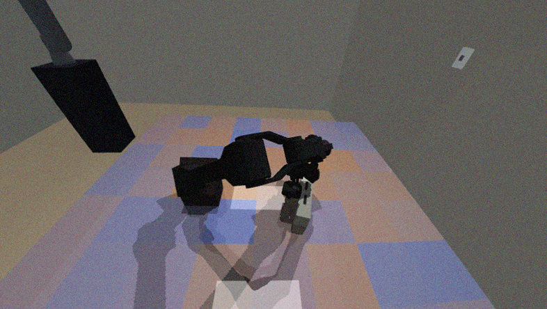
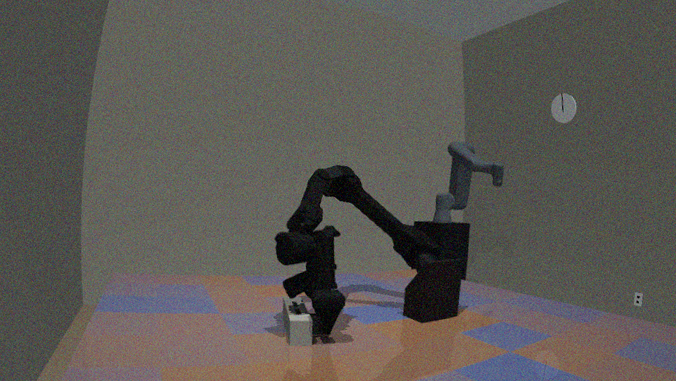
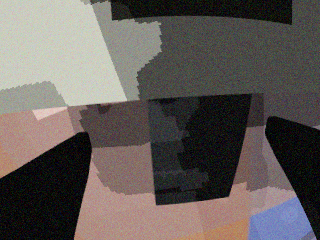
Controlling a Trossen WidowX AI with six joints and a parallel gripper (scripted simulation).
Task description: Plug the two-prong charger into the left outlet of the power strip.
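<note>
Right now my gripper tip is 20 mm short of the two-prong charger, 10 mm to the left of it and 10 mm below it.
</note>
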